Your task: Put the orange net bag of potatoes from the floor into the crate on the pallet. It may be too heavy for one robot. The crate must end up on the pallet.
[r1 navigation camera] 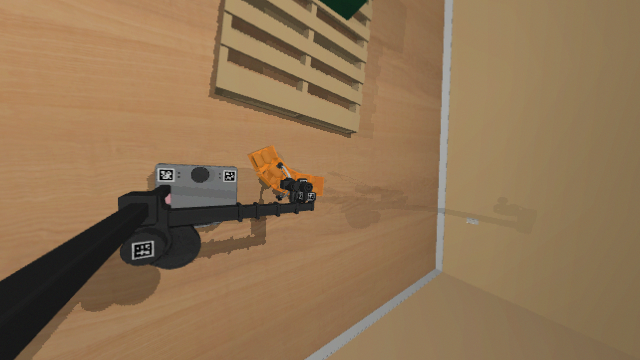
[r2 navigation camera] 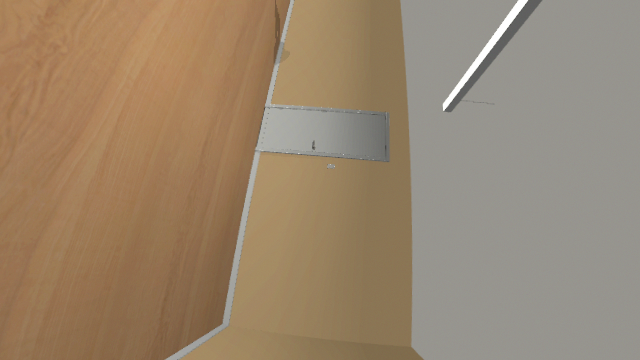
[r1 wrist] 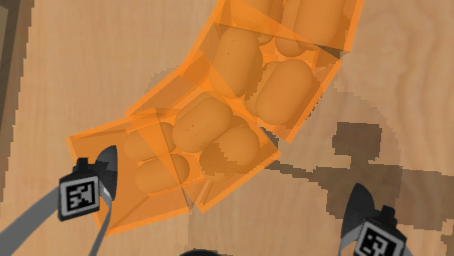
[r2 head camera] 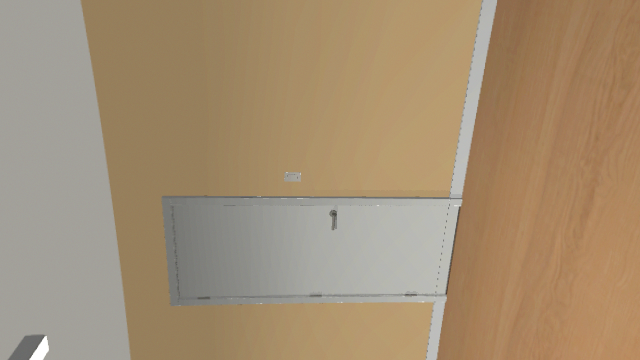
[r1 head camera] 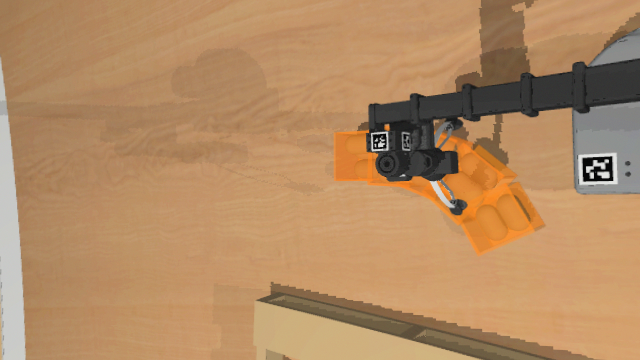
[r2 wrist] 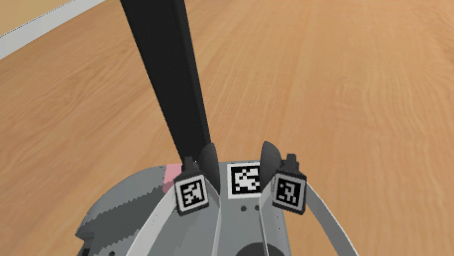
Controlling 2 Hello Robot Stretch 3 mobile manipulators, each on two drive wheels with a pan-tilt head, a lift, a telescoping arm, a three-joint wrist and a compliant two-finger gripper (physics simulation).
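The orange net bag of potatoes [r1 head camera: 492,220] [r1 navigation camera: 265,159] [r1 wrist: 235,65] lies bent on the floor near the pallet [r1 head camera: 310,332] [r1 navigation camera: 260,86]. A corner of the dark green crate [r1 navigation camera: 346,7] shows on the pallet at the top of the r1 navigation view. My r1 gripper [r1 head camera: 455,165] [r1 navigation camera: 280,181] [r1 wrist: 232,187] is open above the bag, fingers spread wide and pointing down. In the r1 wrist view its left finger overlaps the bag's end and its right finger is over floor. My r2 gripper [r2 wrist: 240,161] is open, fingers moderately apart, with nothing between them, above r2's own base.
r1's grey base [r1 head camera: 602,135] [r1 navigation camera: 197,192] stands close to the bag, on the side away from the wall [r1 navigation camera: 525,125]. r2's head camera faces a wall with a grey door [r2 head camera: 260,250] [r2 navigation camera: 340,132]. r2's base [r2 wrist: 150,220] and black mast [r2 wrist: 165,65] show in its wrist view.
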